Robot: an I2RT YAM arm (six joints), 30 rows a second.
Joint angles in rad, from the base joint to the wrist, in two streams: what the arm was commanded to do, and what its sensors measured. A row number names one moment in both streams.
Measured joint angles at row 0:
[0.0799, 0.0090, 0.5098, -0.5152, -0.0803, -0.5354]
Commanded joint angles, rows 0 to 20:
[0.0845, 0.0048, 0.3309, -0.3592, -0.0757, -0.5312]
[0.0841, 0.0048, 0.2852, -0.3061, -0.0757, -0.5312]
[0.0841, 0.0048, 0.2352, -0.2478, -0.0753, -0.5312]
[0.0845, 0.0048, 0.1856, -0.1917, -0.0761, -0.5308]
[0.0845, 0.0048, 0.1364, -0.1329, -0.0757, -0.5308]
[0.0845, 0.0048, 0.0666, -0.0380, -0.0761, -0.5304]
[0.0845, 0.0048, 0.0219, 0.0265, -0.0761, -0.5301]
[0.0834, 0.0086, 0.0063, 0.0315, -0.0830, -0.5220]
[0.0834, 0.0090, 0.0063, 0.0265, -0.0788, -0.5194]
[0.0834, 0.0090, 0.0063, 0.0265, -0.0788, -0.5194]
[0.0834, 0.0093, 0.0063, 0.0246, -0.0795, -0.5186]
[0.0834, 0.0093, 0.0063, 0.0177, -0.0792, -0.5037]
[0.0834, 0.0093, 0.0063, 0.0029, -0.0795, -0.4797]
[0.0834, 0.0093, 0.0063, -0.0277, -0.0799, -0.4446]
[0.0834, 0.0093, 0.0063, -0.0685, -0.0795, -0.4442]
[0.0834, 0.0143, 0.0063, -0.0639, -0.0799, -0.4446]
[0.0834, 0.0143, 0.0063, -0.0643, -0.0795, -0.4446]
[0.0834, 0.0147, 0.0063, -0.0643, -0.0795, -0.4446]
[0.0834, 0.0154, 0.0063, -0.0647, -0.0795, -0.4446]
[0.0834, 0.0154, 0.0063, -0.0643, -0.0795, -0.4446]
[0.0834, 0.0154, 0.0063, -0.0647, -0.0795, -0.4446]
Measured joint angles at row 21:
[0.0799, 0.0147, 0.0082, -0.0620, -0.0799, -0.4702]
